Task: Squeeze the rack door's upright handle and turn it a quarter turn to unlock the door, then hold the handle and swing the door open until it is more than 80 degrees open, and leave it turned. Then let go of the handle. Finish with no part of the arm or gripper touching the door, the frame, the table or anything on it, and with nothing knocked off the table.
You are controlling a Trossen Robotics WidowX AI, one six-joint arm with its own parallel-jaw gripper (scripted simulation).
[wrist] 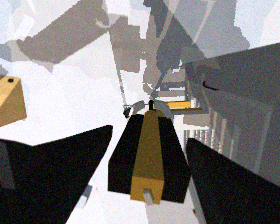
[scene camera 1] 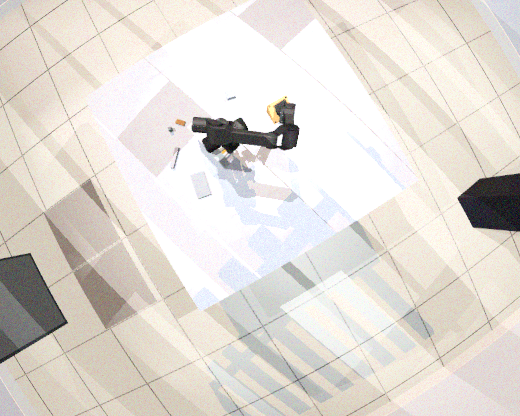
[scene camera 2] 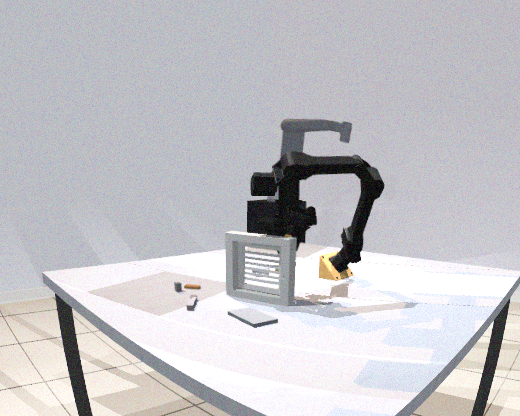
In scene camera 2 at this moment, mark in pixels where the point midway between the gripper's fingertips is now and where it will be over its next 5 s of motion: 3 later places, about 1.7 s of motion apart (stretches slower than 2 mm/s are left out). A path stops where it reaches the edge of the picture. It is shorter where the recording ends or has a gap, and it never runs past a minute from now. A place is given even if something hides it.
The gripper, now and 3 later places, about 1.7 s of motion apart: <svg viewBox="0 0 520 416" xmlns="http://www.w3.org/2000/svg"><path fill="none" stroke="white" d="M287 252L284 248L258 244L250 232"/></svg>
